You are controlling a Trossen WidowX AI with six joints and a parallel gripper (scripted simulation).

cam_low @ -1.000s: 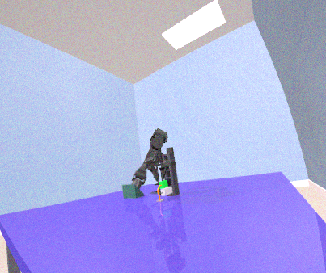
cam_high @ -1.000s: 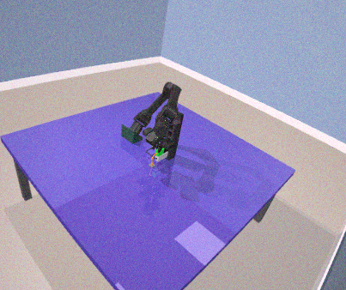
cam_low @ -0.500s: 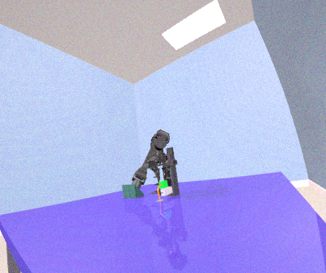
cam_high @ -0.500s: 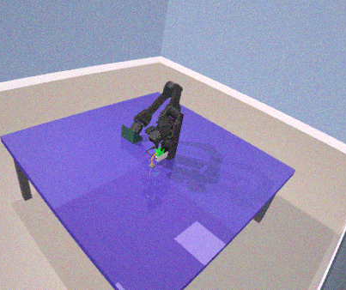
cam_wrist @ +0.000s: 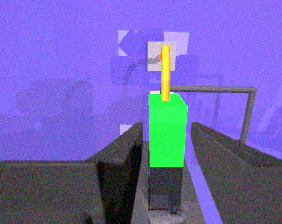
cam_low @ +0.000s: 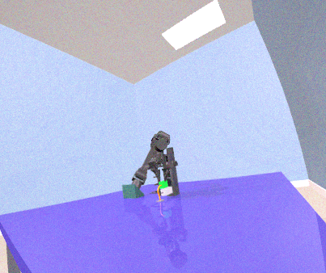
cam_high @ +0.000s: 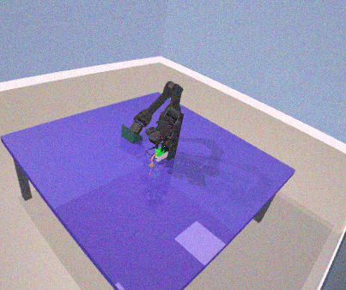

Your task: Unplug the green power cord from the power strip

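Right now the green plug is 3 cm to the left of my gripper tip. Round my gripper tip: dark upright panel: 11 cm to the left, 3 cm above.
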